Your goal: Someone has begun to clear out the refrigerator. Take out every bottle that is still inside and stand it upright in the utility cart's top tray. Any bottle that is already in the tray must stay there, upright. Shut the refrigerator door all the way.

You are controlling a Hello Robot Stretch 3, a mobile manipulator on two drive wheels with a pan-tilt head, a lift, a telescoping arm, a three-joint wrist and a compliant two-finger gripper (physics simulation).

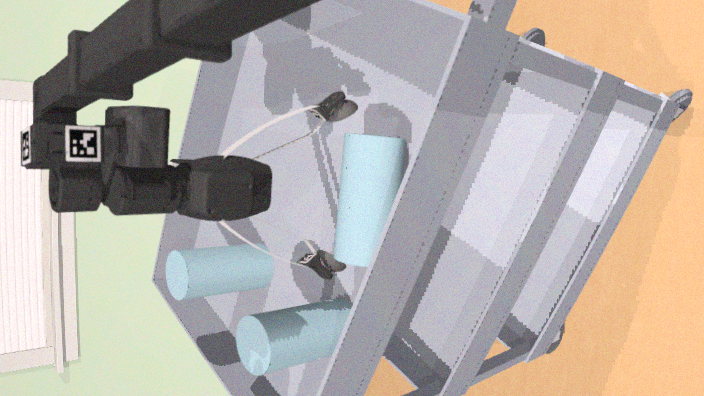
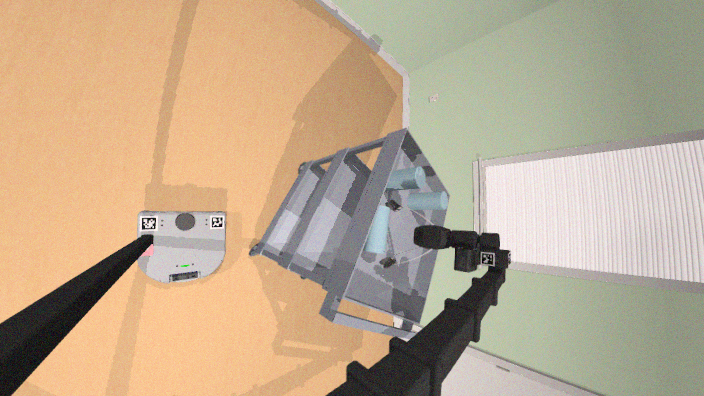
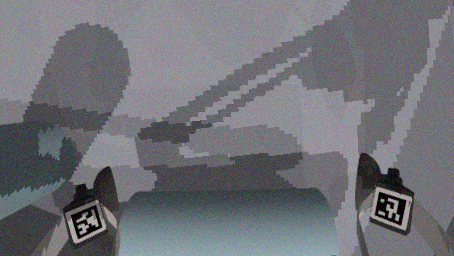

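A pale blue bottle [image 1: 371,200] [image 2: 377,230] [image 3: 227,227] lies on its side in the utility cart's top tray [image 1: 435,165] [image 2: 361,220] [image 3: 225,40], along the wall nearest the lower trays. A second bottle [image 1: 220,272] [image 2: 428,201] and a third bottle [image 1: 300,340] [image 2: 408,178] [image 3: 20,160] stand upright near one end. My gripper [image 1: 332,185] [image 2: 390,233] [image 3: 235,181] is open and empty over the tray. Its spread fingertips sit near the lying bottle's two ends, apart from its long side; their exact height is unclear. No refrigerator interior or door can be made out.
The cart's lower trays [image 1: 500,185] [image 2: 325,220] are beneath the top one. My base [image 2: 182,250] stands on the orange floor beside the cart. My arm [image 2: 440,330] reaches past the cart's end. A white ribbed panel [image 1: 22,225] [image 2: 595,210] is on the green wall.
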